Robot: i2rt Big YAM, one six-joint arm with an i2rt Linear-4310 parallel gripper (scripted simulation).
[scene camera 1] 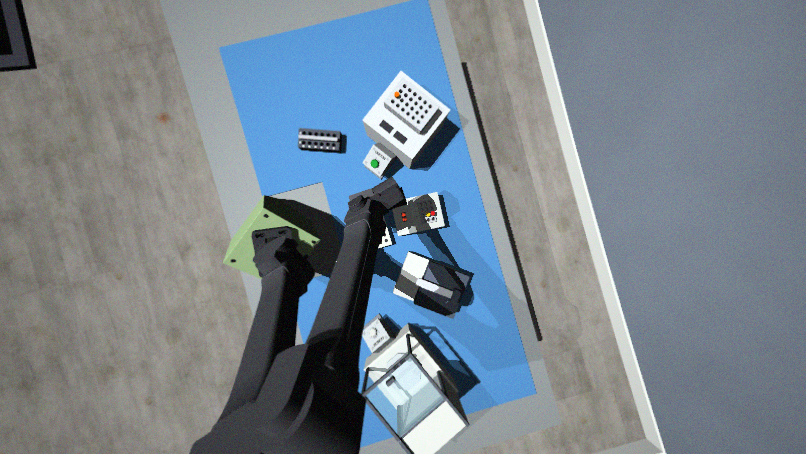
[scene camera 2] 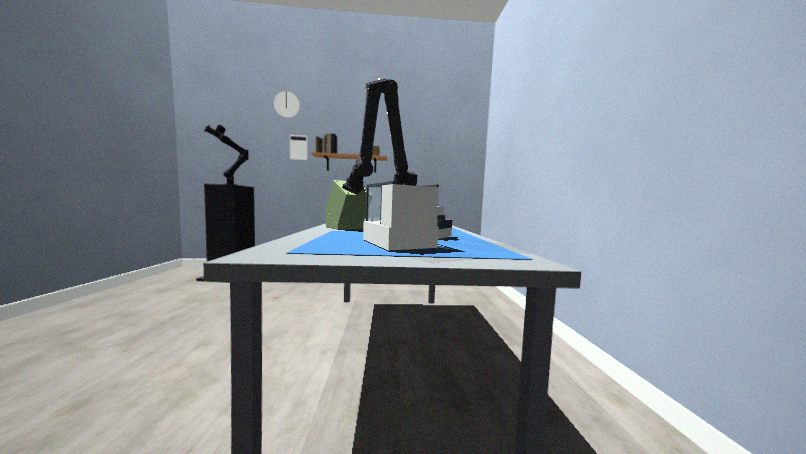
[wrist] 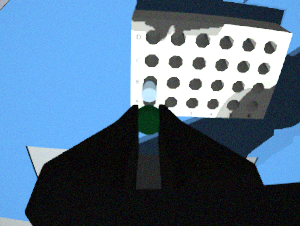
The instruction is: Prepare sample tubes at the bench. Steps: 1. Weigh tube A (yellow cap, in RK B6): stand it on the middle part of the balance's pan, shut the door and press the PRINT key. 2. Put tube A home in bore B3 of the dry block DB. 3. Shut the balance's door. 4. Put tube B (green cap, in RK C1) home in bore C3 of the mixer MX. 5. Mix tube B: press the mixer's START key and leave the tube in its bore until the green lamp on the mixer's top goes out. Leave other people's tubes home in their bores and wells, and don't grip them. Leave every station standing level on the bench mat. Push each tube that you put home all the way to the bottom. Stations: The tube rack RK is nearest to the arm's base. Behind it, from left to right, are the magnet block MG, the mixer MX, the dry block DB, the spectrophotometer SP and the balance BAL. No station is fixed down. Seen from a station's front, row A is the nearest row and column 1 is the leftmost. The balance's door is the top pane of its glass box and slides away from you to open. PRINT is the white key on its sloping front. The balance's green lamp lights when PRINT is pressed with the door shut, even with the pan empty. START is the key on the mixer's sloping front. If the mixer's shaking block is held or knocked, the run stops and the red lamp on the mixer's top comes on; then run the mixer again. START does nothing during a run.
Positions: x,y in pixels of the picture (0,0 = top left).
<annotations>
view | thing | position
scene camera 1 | dry block DB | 410,218
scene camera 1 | magnet block MG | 321,140
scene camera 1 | spectrophotometer SP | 439,289
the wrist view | my gripper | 148,113
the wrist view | white rack RK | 216,37
</annotations>
